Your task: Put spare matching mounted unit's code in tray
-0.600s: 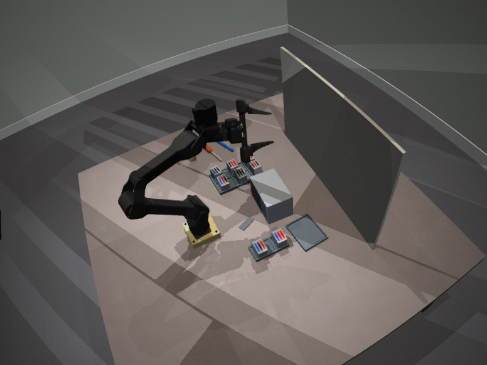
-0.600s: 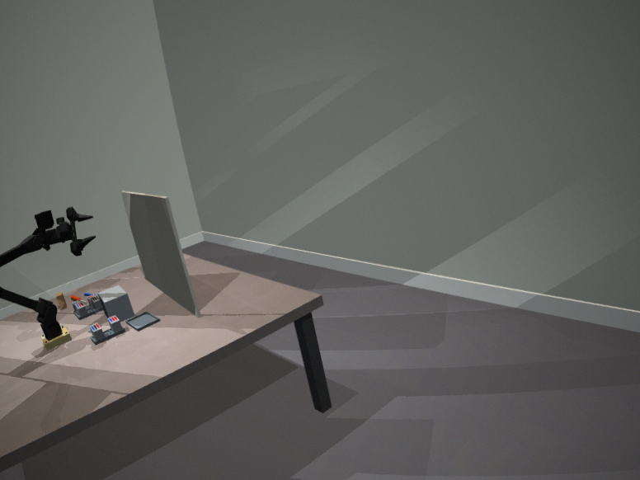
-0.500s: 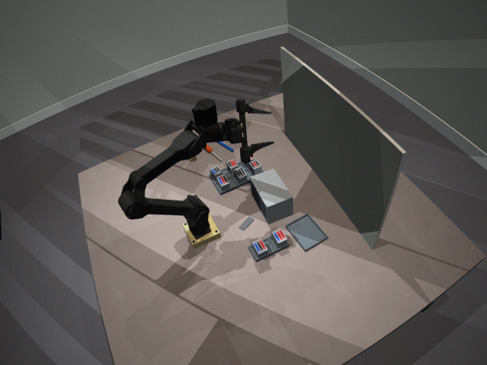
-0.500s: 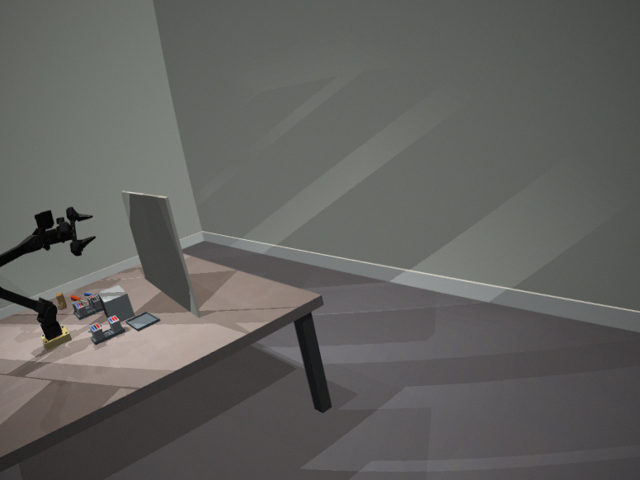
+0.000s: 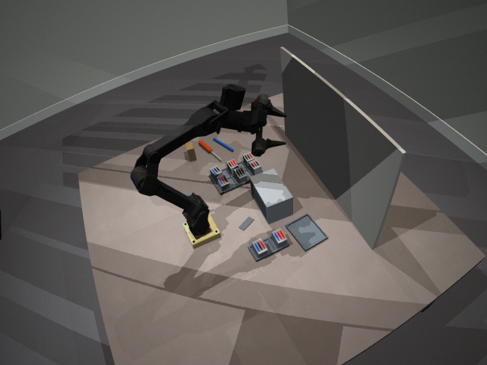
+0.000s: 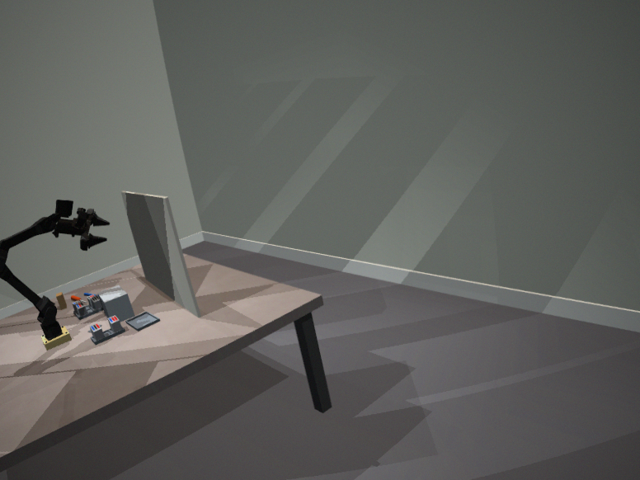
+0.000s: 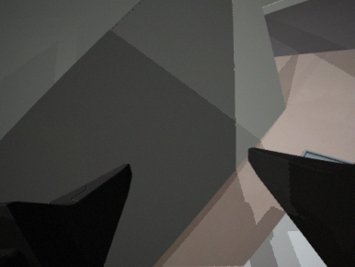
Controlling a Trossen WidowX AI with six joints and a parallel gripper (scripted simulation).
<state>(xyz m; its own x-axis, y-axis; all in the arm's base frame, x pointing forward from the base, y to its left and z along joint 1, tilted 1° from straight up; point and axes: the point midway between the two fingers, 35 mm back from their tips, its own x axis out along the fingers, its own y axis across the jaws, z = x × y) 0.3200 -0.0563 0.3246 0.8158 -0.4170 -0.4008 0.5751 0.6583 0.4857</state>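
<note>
Right now my gripper tip is 160 mm past the grey spare, 210 mm to the right of it and 300 mm above it. Round my gripper tip: dark flat tray: 30 mm behind, 150 mm to the right, 340 mm below; tall grey panel: 170 mm ahead, 20 mm to the right, 120 mm below; grey box: 50 mm behind, 40 mm to the left, 300 mm below.
</note>
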